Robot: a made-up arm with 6 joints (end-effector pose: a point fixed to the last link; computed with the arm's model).
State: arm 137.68 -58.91 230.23 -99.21 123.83 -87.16
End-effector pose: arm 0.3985 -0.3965 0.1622 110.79 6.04 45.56
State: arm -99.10 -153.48 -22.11 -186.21 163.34 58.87
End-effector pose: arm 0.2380 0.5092 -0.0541 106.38 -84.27 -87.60
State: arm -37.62 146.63 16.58 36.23 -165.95 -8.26
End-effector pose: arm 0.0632 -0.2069 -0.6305 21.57 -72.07 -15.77
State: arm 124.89 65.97 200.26 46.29 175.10 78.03
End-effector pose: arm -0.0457 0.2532 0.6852 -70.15 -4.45 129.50
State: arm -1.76 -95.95 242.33 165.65 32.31 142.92
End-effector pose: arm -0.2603 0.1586 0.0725 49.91 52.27 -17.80
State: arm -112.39 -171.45 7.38 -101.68 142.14 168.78
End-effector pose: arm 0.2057 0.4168 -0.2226 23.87 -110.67 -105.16
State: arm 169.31 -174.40 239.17 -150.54 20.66 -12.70
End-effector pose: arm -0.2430 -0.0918 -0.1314 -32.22 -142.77 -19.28
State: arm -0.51 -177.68 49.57 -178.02 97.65 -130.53
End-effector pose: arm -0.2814 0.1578 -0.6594 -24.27 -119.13 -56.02
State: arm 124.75 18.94 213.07 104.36 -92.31 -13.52
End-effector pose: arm 0.0373 -0.1213 0.5984 107.68 48.57 11.37
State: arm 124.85 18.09 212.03 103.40 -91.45 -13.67
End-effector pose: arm 0.0450 -0.1276 0.6018 108.07 47.15 11.53
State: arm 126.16 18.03 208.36 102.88 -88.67 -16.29
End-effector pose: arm 0.0577 -0.1377 0.6227 107.23 44.59 10.39
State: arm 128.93 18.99 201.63 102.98 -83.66 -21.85
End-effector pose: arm 0.0741 -0.1472 0.6669 105.22 40.15 8.65
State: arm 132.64 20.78 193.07 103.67 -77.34 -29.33
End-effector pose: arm 0.0860 -0.1476 0.7291 103.00 33.70 8.22
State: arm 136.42 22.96 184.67 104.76 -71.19 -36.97
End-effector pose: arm 0.0857 -0.1362 0.7942 101.39 26.64 10.05
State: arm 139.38 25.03 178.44 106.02 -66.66 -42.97
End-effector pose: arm 0.0740 -0.1200 0.8440 100.46 21.11 12.89
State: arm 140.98 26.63 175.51 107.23 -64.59 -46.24
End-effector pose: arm 0.0597 -0.1076 0.8687 99.80 18.45 14.58
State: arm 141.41 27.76 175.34 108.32 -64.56 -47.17
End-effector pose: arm 0.0485 -0.1012 0.8728 99.15 18.26 14.42
